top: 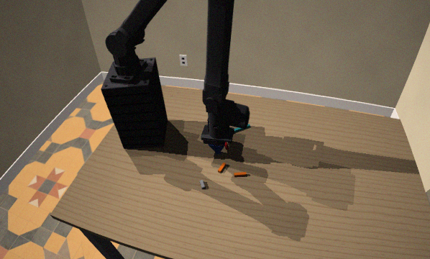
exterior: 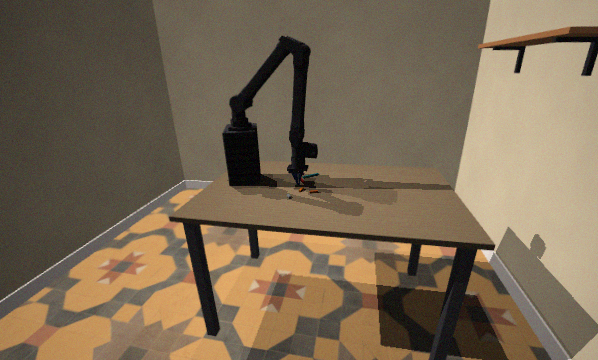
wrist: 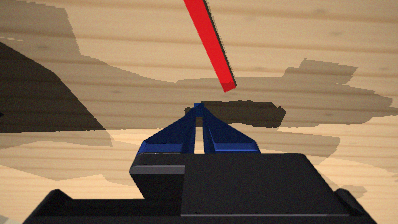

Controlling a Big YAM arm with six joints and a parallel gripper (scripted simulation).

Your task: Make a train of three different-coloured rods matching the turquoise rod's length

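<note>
My hand is 10 mm short of the red rod, 60 mm to the right of it and 10 mm above it. Also, from my hand: grey rod 20 mm behind, 150 mm to the right, 10 mm below; then turquoise rod 40 mm ahead, 140 mm to the left, 10 mm below; then blue rod 10 mm below.
</note>
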